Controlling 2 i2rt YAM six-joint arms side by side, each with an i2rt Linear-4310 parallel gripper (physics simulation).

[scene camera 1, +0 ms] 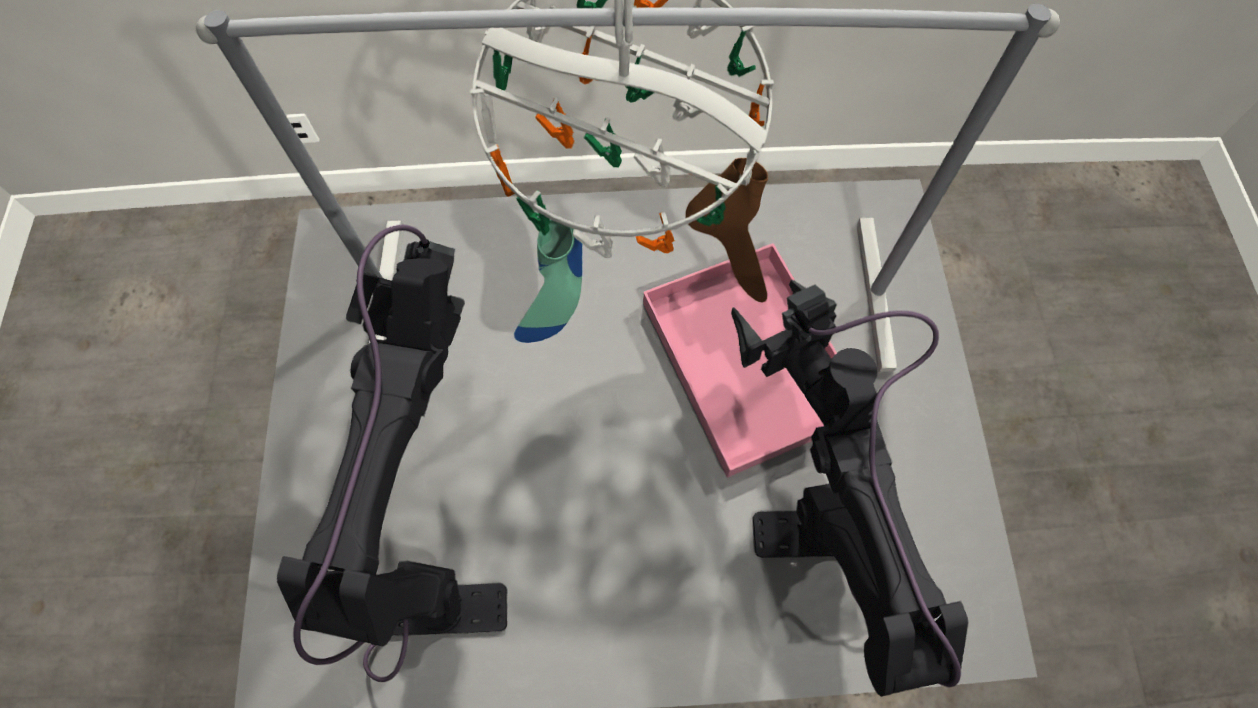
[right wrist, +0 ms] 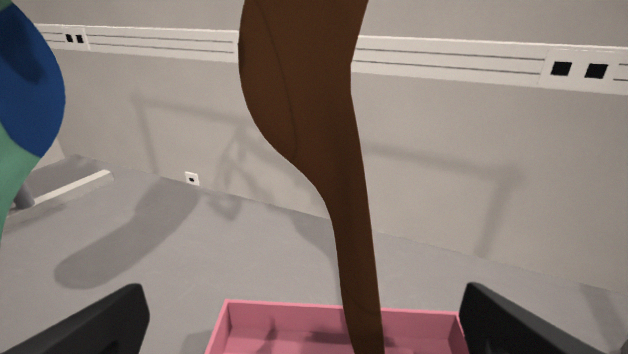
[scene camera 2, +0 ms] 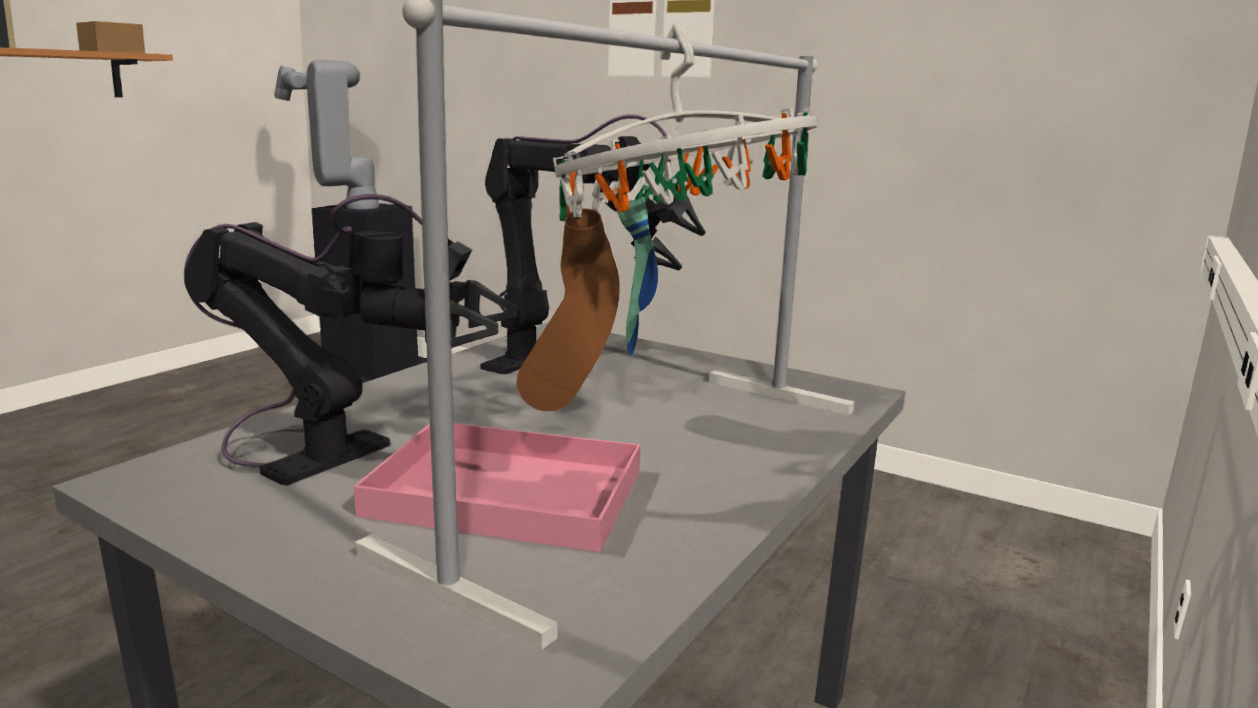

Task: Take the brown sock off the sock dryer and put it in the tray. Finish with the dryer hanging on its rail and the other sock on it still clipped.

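Note:
The brown sock (scene camera 1: 746, 255) (scene camera 2: 572, 317) (right wrist: 320, 100) hangs from clips on the round white dryer (scene camera 1: 545, 45) (scene camera 2: 704, 138), its toe above the pink tray (scene camera 1: 704, 352) (scene camera 2: 528, 519) (right wrist: 280, 317). The dryer's hook hangs on the rail (scene camera 1: 836, 19) (scene camera 2: 572, 33). The green and blue sock (scene camera 1: 556, 295) (scene camera 2: 635, 290) (right wrist: 25, 90) hangs from the dryer too. My right gripper (scene camera 1: 765, 299) (scene camera 2: 503, 318) (right wrist: 305, 299) is open and empty near the brown sock's lower part, fingers pointing towards it. My left gripper (scene camera 2: 691, 249) is open beyond the other sock in scene camera 2; its fingertips are hidden in scene camera 1.
Grey posts (scene camera 1: 959, 158) (scene camera 2: 437, 308) hold up the rail at both ends and stand on white feet (scene camera 1: 875, 295) (scene camera 2: 484, 603) on the grey table (scene camera 1: 616, 651) (scene camera 2: 264, 563). Orange, green and white clips hang around and across the dryer. The right arm reaches over the tray's side.

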